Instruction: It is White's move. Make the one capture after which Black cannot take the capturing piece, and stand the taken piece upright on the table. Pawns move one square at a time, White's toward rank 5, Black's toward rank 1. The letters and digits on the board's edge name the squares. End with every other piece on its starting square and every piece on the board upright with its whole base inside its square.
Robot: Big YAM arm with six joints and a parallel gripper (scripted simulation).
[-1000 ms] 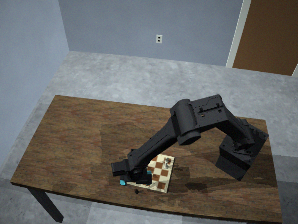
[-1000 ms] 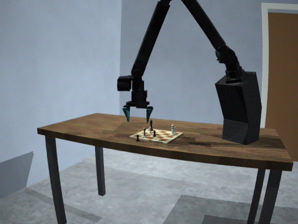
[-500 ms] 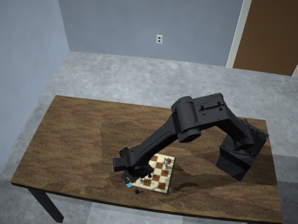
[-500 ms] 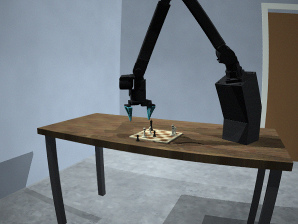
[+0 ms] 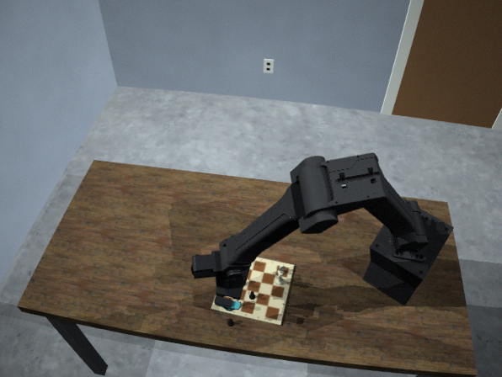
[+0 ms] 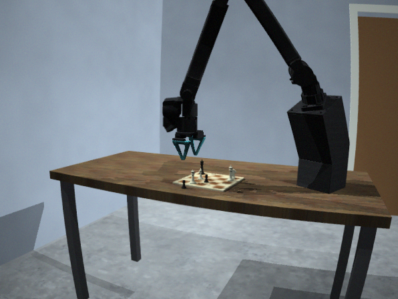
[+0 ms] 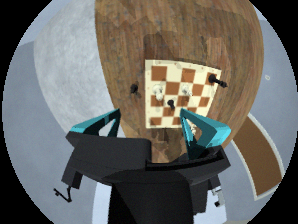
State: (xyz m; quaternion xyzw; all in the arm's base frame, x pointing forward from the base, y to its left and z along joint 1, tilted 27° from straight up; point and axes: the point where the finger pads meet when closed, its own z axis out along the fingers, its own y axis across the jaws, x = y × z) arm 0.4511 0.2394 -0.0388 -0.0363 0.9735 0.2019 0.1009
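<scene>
Right now the chessboard is 3 cm behind my hand, 10 cm to the right of it and 12 cm below it. Round my hand: tall black piece 6 cm ahead, 17 cm to the right, 8 cm below; tall white piece 10 cm behind, 15 cm to the right, 8 cm below.
</scene>
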